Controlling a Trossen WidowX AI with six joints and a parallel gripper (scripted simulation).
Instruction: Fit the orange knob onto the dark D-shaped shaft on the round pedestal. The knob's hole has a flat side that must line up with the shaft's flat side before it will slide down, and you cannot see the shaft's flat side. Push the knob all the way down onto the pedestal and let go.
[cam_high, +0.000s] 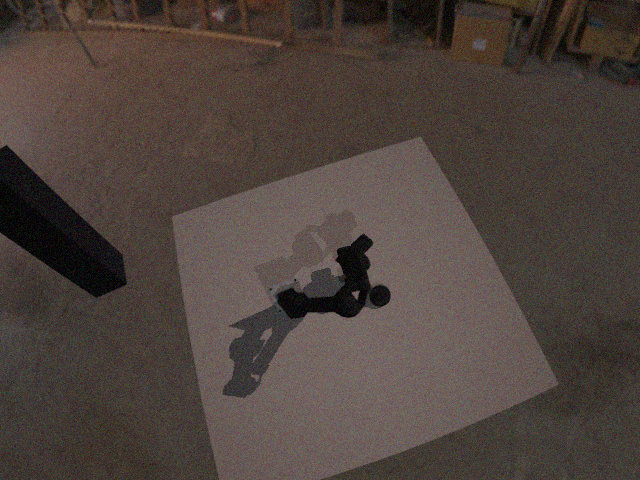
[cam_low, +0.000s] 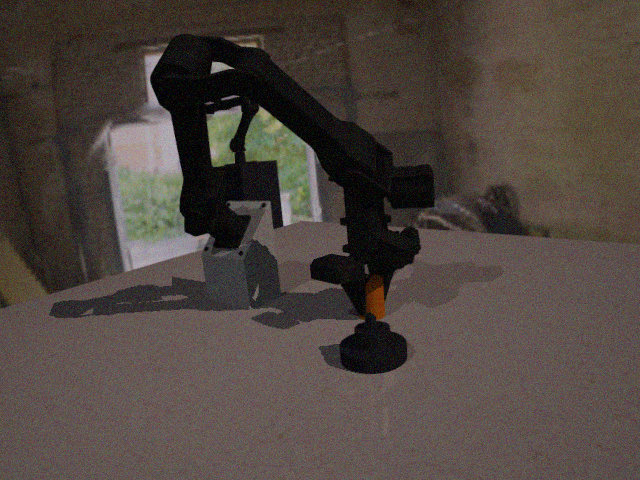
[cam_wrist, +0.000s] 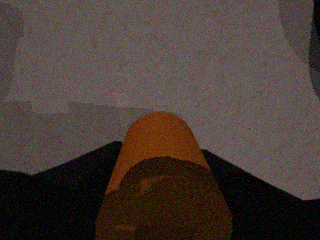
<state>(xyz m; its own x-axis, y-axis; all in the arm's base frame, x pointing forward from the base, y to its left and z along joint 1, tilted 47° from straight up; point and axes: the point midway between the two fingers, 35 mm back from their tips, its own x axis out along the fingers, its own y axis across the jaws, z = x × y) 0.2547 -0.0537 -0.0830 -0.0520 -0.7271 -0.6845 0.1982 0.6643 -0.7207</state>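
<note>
Now: the dark round pedestal 70 mm ahead of my gripper tip, 120 mm to the right of it and 20 mm above it. Round my gripper tip: orange knob 20 mm above.
</note>
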